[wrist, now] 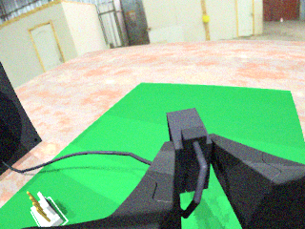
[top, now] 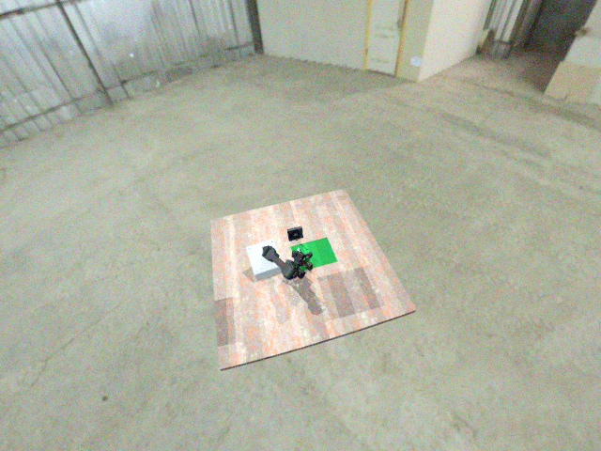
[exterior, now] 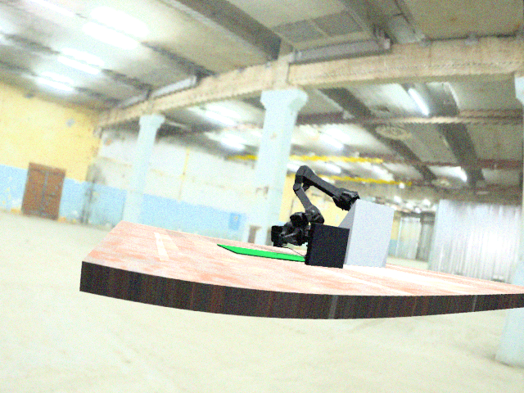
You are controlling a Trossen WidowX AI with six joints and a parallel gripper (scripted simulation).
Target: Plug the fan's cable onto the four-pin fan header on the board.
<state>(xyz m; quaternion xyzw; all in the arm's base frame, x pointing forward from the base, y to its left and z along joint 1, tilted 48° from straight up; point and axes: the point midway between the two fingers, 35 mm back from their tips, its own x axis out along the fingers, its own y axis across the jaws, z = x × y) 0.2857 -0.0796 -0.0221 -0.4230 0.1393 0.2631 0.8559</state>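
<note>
Right now my gripper tip is 4 cm short of the green board, 4 cm to the right of it and 7 cm above it. Also, from my gripper tip: dark fan plug: 1 cm below; then white fan header: 7 cm behind, 10 cm to the left, 6 cm below; then black fan: 7 cm behind, 22 cm to the left.
</note>
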